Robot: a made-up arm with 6 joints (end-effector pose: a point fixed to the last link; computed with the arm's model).
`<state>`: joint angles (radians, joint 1 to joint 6).
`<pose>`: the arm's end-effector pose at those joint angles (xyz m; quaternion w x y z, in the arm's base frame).
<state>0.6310 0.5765 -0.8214 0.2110 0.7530 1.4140</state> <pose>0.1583 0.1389 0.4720 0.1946 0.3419 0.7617 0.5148</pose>
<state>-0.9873 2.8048 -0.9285 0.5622 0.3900 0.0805</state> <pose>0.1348 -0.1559 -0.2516 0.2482 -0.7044 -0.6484 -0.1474</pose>
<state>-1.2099 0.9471 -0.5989 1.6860 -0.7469 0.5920</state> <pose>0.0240 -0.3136 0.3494 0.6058 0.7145 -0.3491 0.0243</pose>
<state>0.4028 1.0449 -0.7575 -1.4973 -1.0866 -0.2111</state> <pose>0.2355 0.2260 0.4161 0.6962 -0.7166 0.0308 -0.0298</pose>
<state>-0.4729 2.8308 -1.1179 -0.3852 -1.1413 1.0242</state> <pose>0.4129 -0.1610 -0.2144 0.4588 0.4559 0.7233 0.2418</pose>
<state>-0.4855 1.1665 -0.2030 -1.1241 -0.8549 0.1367</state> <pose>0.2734 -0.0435 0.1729 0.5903 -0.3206 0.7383 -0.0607</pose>
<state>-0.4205 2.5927 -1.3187 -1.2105 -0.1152 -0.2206</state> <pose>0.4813 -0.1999 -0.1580 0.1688 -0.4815 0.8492 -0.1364</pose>
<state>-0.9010 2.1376 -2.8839 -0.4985 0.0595 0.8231</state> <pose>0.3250 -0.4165 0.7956 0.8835 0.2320 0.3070 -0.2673</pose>
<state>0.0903 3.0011 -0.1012 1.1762 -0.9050 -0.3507</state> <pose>-0.0669 -0.1015 -0.0524 0.2016 -0.0789 -0.8583 0.4653</pose>
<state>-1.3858 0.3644 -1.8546 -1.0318 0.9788 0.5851</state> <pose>-0.1407 0.2443 0.7581 0.5389 0.4676 0.0300 -0.7000</pose>
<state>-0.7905 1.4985 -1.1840 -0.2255 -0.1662 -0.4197</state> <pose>0.3678 -0.3648 0.4252 0.5244 0.0414 0.7286 -0.4387</pose>
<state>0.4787 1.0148 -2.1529 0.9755 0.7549 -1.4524</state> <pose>0.0021 0.0849 0.8883 0.8802 -0.4340 0.1845 0.0532</pose>
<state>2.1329 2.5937 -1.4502 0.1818 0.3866 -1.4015</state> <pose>-0.2881 0.4406 -0.1445 0.0453 -0.9907 -0.1138 0.0597</pose>
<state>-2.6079 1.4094 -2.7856 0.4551 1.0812 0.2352</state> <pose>-0.0680 -0.0992 0.9062 0.4875 0.5237 0.1855 -0.6735</pose>
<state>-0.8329 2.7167 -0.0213 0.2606 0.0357 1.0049</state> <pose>-0.0684 0.0771 -0.0254 0.4996 -0.7466 -0.4264 0.1057</pose>
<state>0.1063 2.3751 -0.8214 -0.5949 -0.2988 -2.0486</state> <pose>0.3747 0.0617 -0.1327 0.1315 -0.9632 0.1867 -0.1419</pose>
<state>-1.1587 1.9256 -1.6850 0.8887 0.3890 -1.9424</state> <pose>0.2911 -0.5694 0.3736 0.3465 -0.0543 0.8282 -0.4372</pose>
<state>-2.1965 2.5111 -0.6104 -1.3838 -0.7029 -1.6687</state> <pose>-0.0624 -0.2282 -0.1522 0.2096 -0.3528 0.8720 -0.2671</pose>
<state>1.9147 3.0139 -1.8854 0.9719 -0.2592 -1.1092</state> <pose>-0.1834 0.5941 -0.2451 0.2879 -0.7877 0.5100 0.1910</pose>
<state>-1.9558 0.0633 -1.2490 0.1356 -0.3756 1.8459</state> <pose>0.0888 0.2365 0.7166 0.9990 -0.0439 -0.0086 0.0091</pose>
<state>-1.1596 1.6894 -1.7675 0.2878 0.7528 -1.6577</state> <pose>0.2428 -0.4932 0.4991 0.2095 -0.1705 0.8569 -0.4391</pose>
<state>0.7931 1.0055 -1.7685 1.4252 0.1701 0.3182</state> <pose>0.1041 0.1371 0.8498 0.2482 0.0960 0.3586 0.8947</pose>
